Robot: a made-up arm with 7 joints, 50 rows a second.
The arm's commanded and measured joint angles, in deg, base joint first. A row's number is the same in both.
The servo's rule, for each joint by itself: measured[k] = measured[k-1] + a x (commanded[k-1-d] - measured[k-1]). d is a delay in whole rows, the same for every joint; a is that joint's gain. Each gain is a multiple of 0.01, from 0.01 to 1. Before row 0 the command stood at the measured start. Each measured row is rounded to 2 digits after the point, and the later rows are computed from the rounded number. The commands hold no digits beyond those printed.
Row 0, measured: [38.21, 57.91, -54.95, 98.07, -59.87, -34.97, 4.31]
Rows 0 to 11, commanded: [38.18, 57.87, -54.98, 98.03, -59.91, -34.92, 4.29]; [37.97, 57.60, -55.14, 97.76, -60.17, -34.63, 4.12]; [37.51, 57.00, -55.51, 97.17, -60.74, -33.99, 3.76]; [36.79, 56.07, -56.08, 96.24, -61.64, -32.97, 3.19]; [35.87, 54.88, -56.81, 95.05, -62.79, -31.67, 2.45]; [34.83, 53.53, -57.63, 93.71, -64.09, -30.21, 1.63]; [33.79, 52.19, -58.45, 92.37, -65.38, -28.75, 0.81]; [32.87, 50.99, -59.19, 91.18, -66.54, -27.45, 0.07]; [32.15, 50.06, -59.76, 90.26, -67.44, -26.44, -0.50]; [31.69, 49.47, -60.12, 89.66, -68.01, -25.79, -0.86]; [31.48, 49.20, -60.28, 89.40, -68.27, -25.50, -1.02]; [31.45, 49.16, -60.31, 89.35, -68.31, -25.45, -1.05]
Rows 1 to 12, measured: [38.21, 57.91, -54.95, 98.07, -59.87, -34.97, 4.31]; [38.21, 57.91, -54.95, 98.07, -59.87, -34.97, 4.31]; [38.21, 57.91, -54.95, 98.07, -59.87, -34.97, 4.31]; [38.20, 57.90, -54.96, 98.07, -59.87, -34.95, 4.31]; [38.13, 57.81, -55.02, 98.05, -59.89, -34.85, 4.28]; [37.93, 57.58, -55.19, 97.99, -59.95, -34.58, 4.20]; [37.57, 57.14, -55.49, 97.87, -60.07, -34.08, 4.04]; [37.03, 56.48, -55.94, 97.67, -60.26, -33.33, 3.79]; [36.33, 55.62, -56.51, 97.39, -60.53, -32.36, 3.44]; [35.52, 54.63, -57.17, 97.04, -60.87, -31.24, 3.02]; [34.67, 53.57, -57.86, 96.63, -61.27, -30.07, 2.55]; [33.86, 52.55, -58.51, 96.18, -61.70, -28.94, 2.06]
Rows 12 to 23, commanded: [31.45, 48.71, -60.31, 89.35, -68.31, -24.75, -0.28]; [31.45, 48.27, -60.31, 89.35, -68.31, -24.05, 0.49]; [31.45, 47.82, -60.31, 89.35, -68.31, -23.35, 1.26]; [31.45, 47.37, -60.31, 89.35, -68.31, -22.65, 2.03]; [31.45, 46.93, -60.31, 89.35, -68.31, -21.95, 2.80]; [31.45, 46.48, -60.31, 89.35, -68.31, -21.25, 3.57]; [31.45, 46.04, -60.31, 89.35, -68.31, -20.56, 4.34]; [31.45, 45.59, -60.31, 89.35, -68.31, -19.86, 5.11]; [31.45, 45.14, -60.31, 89.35, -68.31, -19.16, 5.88]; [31.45, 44.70, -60.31, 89.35, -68.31, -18.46, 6.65]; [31.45, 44.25, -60.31, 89.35, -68.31, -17.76, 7.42]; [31.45, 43.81, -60.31, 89.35, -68.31, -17.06, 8.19]
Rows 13 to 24, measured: [33.17, 51.66, -59.06, 95.72, -62.14, -27.96, 1.59]; [32.63, 50.95, -59.47, 95.28, -62.57, -27.20, 1.17]; [32.25, 50.43, -59.76, 94.86, -62.97, -26.66, 0.81]; [31.99, 49.93, -59.95, 94.47, -63.34, -26.07, 0.64]; [31.82, 49.45, -60.07, 94.11, -63.69, -25.44, 0.62]; [31.70, 48.98, -60.15, 93.78, -64.01, -24.79, 0.72]; [31.62, 48.51, -60.20, 93.47, -64.31, -24.13, 0.93]; [31.57, 48.05, -60.24, 93.18, -64.59, -23.45, 1.23]; [31.53, 47.59, -60.26, 92.91, -64.85, -22.77, 1.60]; [31.50, 47.14, -60.28, 92.66, -65.09, -22.08, 2.04]; [31.48, 46.69, -60.29, 92.43, -65.32, -21.39, 2.53]; [31.47, 46.24, -60.30, 92.21, -65.53, -20.70, 3.07]
